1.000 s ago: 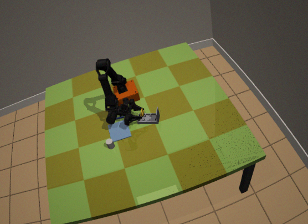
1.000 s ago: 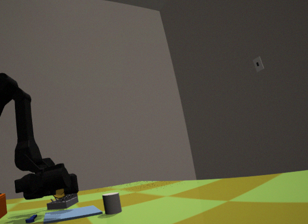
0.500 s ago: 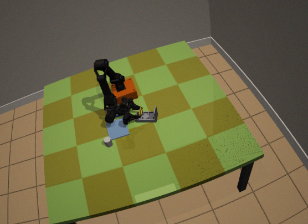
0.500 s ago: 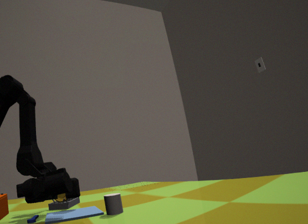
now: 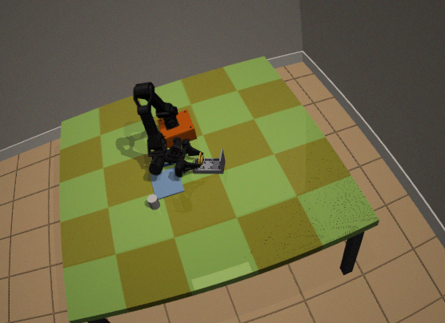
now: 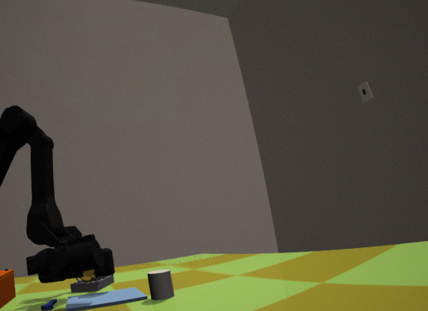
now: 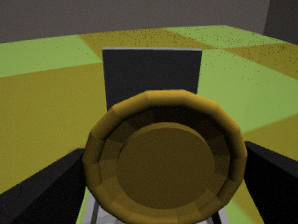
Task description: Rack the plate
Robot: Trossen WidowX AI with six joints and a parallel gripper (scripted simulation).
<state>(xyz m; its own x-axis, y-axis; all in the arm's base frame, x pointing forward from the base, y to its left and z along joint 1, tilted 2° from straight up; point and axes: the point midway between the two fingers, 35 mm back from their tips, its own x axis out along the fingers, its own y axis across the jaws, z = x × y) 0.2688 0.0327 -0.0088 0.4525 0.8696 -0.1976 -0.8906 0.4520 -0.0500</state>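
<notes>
The yellow plate lies 1 cm to the right of my gripper tip. Round my gripper tip: grey dish rack (3 cm below, 2 cm to the left, 1 cm ahead); then blue spoon (17 cm to the right, 10 cm behind, 5 cm below); then light blue mat (18 cm to the right, 5 cm below, 1 cm ahead).
</notes>
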